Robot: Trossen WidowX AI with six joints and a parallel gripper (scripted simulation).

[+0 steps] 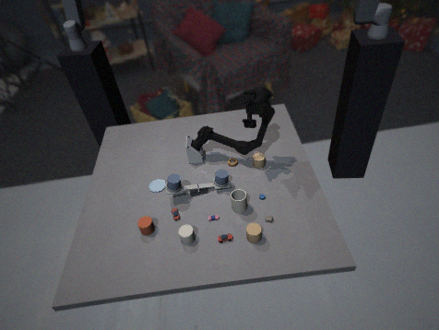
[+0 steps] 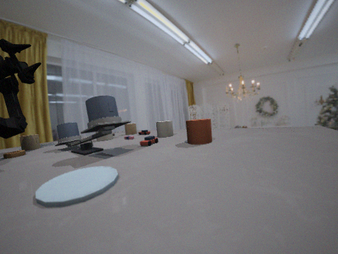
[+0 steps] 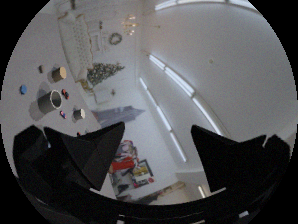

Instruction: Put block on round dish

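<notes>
My gripper tip is now 370 mm above the block, 140 mm to the left of it and 100 mm short of it. Round my gripper tip: pale blue round dish: 510 mm to the right, 410 mm below, 100 mm ahead; then small balance: 370 mm below, 260 mm to the right, 140 mm ahead; then blue cup: 390 mm to the right, 300 mm below, 180 mm ahead.
</notes>
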